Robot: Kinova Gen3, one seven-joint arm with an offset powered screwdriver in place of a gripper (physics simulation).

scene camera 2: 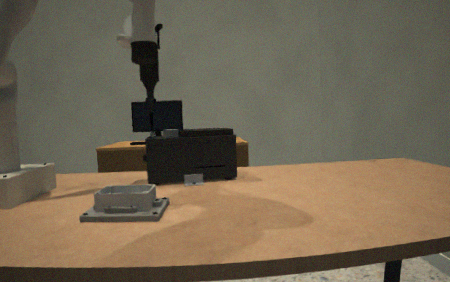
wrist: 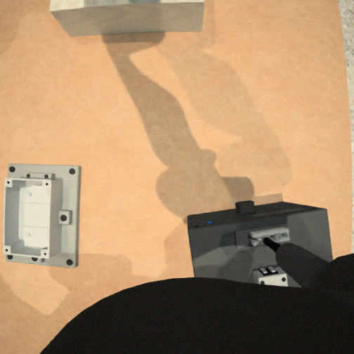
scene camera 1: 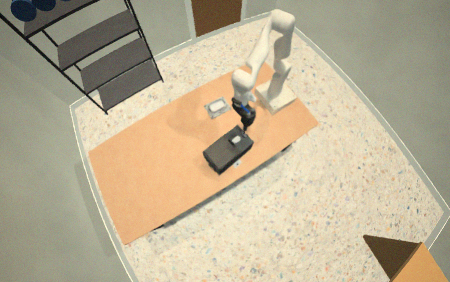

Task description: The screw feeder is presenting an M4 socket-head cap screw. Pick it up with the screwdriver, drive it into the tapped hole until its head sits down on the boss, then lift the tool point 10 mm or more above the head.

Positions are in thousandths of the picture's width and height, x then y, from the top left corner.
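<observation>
There is a grey base plate (wrist: 202, 516) that I can see here. I also see a black screw feeder (wrist: 603, 708).
</observation>
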